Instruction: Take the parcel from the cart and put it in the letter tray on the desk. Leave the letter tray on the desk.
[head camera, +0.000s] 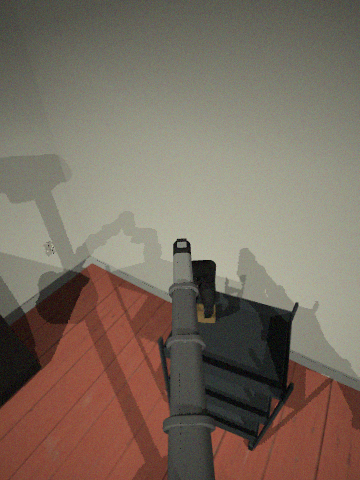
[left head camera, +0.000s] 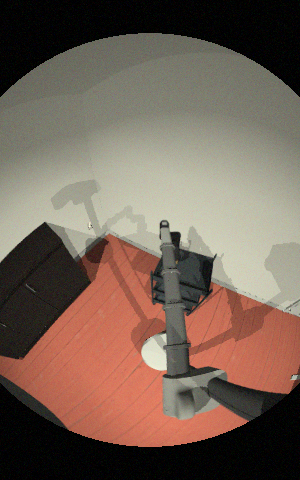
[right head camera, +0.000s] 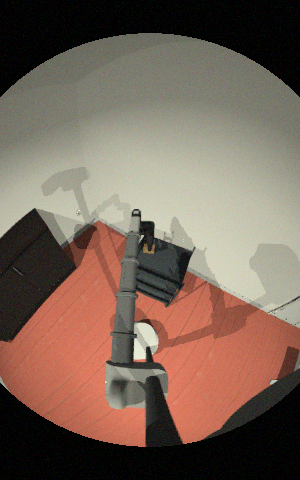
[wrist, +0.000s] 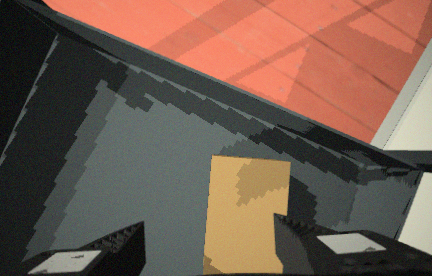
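Pixels of known places: gripper, fingertip midpoint: (head camera: 205, 309) (right head camera: 148, 246) (wrist: 210, 237); robot's base, link origin: (left head camera: 161, 350) (right head camera: 138, 339).
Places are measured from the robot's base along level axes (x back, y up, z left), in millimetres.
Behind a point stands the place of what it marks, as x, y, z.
The parcel (head camera: 201, 316) @(-719, 678, -70) (right head camera: 146, 250) @(-721, 664, -68) (wrist: 227, 210) @(-733, 684, -79) is a plain tan box lying on the top shelf of the dark grey cart (head camera: 242, 340) @(-627, 634, -227) (left head camera: 197, 270) @(-629, 634, -294) (right head camera: 172, 257) @(-676, 635, -286) (wrist: 150, 165) @(-664, 634, -47). My gripper (head camera: 208, 315) @(-720, 720, -87) (right head camera: 149, 248) @(-720, 720, -87) (wrist: 210, 237) @(-720, 720, -87) is wide open at the parcel. In the wrist view the parcel shows between the two fingers, close to the right finger, which covers part of its right edge. A wider gap lies between the parcel and the left finger. Whether the right finger touches the parcel I cannot tell. The letter tray and the desk cannot be made out.
The cart stands near the pale wall, with a raised rim around its top shelf. A dark cabinet (head camera: 15, 360) @(-758, 258, 959) (left head camera: 45, 290) @(-421, 523, 1180) (right head camera: 35, 275) @(-433, 464, 1173) stands at the left. A white round object (left head camera: 154, 352) @(6, 187, 77) (right head camera: 145, 340) @(-4, 187, -79) is on the red floor below my arm.
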